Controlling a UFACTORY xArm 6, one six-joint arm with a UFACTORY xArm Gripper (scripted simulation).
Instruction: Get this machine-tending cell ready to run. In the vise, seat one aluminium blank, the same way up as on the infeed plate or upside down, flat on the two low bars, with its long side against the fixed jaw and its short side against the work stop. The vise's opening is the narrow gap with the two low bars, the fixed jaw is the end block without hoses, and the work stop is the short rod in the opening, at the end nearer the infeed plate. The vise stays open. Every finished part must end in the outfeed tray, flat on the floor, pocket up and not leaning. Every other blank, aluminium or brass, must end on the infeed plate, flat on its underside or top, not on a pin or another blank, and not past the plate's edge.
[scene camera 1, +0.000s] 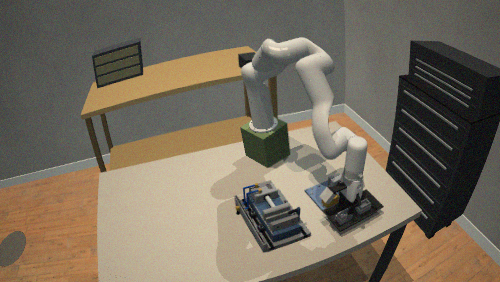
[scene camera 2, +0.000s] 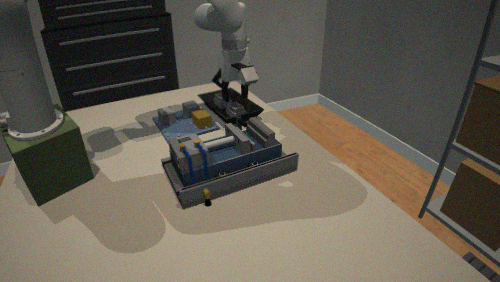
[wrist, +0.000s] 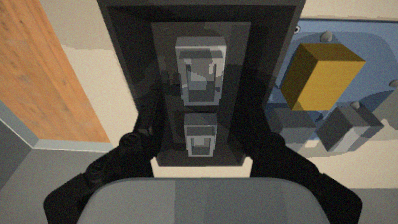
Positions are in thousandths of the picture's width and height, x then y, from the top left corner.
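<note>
Brass blank (wrist: 805, 324), visible. Gripper (scene camera 2: 471, 349), visible, also in the wrist view (wrist: 506, 458).
</note>
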